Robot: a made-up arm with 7 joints.
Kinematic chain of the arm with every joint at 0, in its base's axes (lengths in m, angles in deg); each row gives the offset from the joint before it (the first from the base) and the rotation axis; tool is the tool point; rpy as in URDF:
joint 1: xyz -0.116 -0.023 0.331 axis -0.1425 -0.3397 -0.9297
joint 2: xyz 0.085 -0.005 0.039 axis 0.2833 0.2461 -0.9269
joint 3: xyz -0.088 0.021 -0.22 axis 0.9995 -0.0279 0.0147
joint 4: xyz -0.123 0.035 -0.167 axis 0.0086 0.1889 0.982
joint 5: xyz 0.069 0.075 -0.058 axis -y
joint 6: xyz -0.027 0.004 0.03 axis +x
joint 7: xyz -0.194 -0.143 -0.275 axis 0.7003 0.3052 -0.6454
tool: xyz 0.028 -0.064 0.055 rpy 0 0 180
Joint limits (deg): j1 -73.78..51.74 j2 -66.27..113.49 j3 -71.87..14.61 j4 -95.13..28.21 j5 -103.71..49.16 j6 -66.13..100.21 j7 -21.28..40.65
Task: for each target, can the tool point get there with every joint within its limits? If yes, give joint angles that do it. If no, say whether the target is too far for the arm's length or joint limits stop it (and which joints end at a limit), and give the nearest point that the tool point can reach.
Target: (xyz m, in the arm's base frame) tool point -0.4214 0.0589 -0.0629
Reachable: yes | joints 11.57 22.98 -5.37 -6.15 -11.76 -31.18 -1.37
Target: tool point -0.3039 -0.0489 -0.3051
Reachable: yes | joints 13.39 40.78 -61.52 -48.62 10.16 70.33 11.90
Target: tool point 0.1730 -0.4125 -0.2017
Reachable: yes | joints -23.50 -52.60 -26.80 -14.36 -1.19 2.08 14.94
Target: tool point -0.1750 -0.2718 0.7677
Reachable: no: joint limits stop it (at a limit: joint 1, joint 3, joint 5, joint 6, joint 7) | nearest point -0.2565 -0.1914 0.5815 | short by 0.219 m
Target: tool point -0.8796 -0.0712 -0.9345
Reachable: no: too far | nearest point -0.5539 -0.0546 -0.4030 | short by 0.624 m
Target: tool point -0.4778 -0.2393 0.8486
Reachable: no: joint limits stop it (at a limit: joint 1, joint 3, joint 5, joint 7) | nearest point -0.4816 -0.1491 0.6440 | short by 0.224 m
